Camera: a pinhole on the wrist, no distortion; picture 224 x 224 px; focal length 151.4 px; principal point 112.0 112.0 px. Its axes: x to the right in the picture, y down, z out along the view. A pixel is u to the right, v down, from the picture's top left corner.
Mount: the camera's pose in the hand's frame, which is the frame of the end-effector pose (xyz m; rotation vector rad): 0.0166 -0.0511 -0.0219 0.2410 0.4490 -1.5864
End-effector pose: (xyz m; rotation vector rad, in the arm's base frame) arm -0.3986 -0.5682 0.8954 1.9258 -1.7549 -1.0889
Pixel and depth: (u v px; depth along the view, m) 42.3 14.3 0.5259
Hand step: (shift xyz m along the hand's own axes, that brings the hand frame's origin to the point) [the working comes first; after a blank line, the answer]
In the camera's frame: -0.2421 -0.3394 0.5259

-0.2403 -0.0501 0.5981
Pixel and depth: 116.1 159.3 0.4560
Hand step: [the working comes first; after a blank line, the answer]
In the camera's frame: 0.0123 0.1425 0.4560

0.2103 -0.2583 0.3627
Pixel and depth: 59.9 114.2 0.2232
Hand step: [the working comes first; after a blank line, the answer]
In the camera's frame: -0.0768 0.0032 0.2232

0.0516 -0.0765 0.2102
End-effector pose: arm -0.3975 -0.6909 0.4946 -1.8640 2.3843 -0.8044
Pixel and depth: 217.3 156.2 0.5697
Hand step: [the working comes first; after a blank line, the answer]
In the camera's frame: 0.3962 0.1663 0.5697

0.2195 -0.6545 0.3006
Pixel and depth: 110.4 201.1 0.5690
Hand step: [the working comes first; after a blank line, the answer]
In the camera's frame: -0.0060 0.3349 0.5690

0.4155 -0.2928 0.4454
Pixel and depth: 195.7 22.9 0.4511
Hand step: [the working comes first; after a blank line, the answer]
In the camera's frame: 0.2494 -0.2655 0.4511

-0.2114 -0.4643 0.3149
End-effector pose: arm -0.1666 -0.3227 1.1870 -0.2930 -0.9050 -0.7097
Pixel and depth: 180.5 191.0 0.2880
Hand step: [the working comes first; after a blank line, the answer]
In the camera's frame: 0.1303 0.1503 0.2880

0.1898 -0.2938 0.1614
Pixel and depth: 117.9 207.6 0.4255
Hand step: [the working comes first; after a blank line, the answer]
In the camera's frame: 0.0166 0.2687 0.4255

0.3315 -0.2512 0.3162
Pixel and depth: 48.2 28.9 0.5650
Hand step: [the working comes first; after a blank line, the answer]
In the camera's frame: -0.2381 -0.3101 0.5650

-0.2070 -0.0708 0.6275
